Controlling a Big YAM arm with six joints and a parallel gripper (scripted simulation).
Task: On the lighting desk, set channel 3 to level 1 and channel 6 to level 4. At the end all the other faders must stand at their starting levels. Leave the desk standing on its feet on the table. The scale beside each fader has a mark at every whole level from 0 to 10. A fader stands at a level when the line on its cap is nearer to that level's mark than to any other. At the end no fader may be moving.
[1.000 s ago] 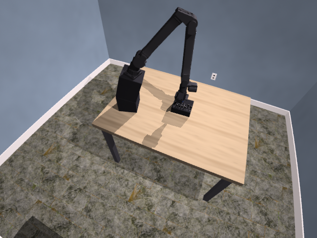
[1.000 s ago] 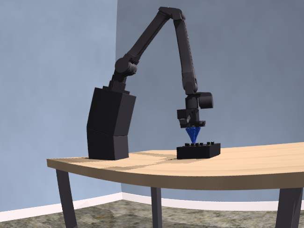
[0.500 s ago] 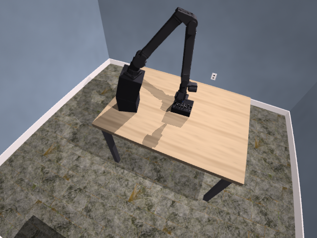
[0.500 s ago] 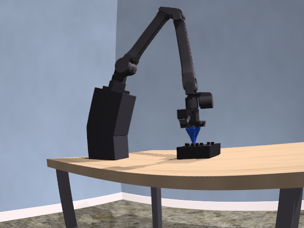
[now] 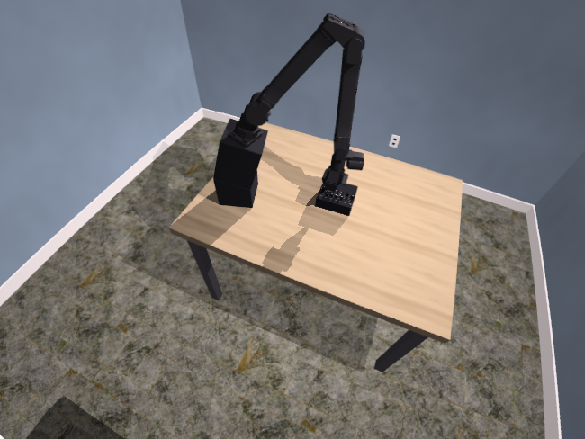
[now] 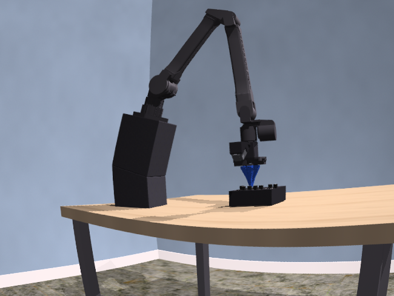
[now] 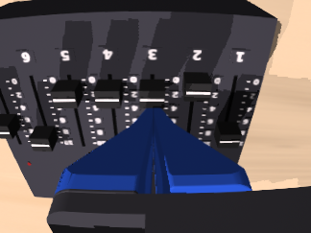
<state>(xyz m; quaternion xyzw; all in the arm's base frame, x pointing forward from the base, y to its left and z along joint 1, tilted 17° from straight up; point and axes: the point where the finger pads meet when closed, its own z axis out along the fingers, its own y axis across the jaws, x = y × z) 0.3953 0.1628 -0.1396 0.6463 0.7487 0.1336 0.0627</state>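
Now: hand 1 cm to the left of the channel 3 fader cap and 1 cm above it. Also, from my hand: channel 4 fader cap 2 cm ahead, 1 cm to the right, 1 cm below; channel 2 fader cap 2 cm to the right, 2 cm behind, 1 cm below; channel 1 fader cap 4 cm behind, 1 cm to the left, 1 cm below.
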